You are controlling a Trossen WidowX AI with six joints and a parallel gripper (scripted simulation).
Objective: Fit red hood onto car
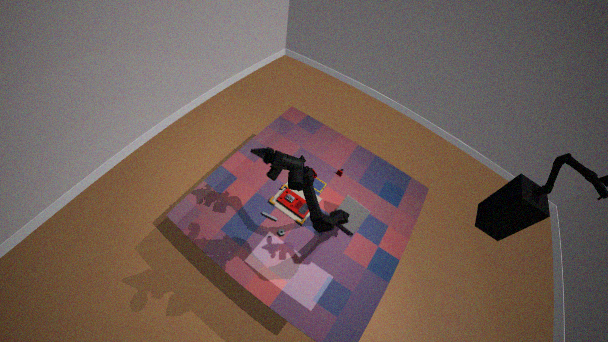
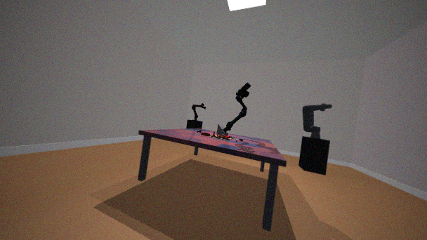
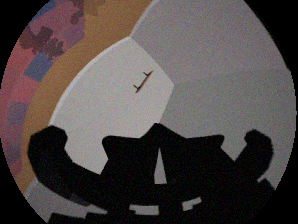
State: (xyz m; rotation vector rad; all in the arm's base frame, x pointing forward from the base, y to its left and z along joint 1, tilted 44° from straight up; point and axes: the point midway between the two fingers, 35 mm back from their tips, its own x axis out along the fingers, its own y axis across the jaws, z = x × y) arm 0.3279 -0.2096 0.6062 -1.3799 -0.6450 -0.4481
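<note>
Right now my gripper tip is 620 mm above the red hood, 440 mm to the left of it and 70 mm past it. The rest, counted from my gripper tip: thin grey stick (620 mm below, 50 mm to the right, 50 mm behind).
</note>
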